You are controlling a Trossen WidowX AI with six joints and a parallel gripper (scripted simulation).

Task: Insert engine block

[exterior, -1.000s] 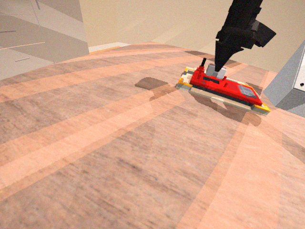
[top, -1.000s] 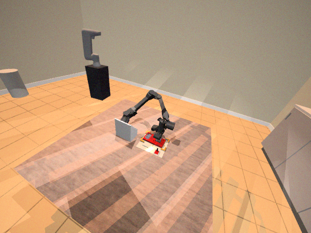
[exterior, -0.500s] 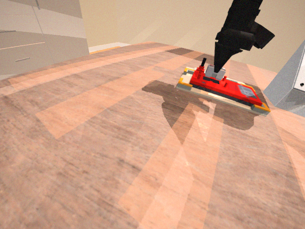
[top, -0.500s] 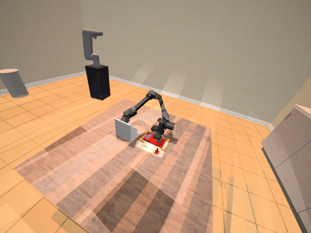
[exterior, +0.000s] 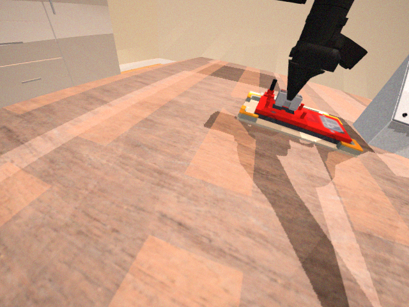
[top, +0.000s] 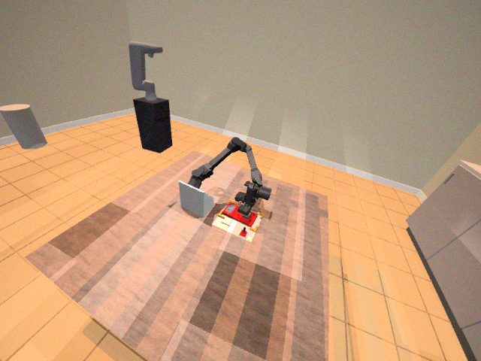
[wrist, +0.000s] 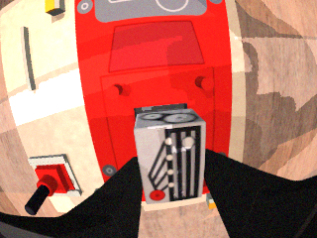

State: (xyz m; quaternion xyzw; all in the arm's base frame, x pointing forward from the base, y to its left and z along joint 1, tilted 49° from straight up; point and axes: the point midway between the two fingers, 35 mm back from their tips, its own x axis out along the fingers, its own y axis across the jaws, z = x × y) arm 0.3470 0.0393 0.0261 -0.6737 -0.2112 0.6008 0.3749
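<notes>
Now: gripper tip 1 cm above the engine block.
</notes>
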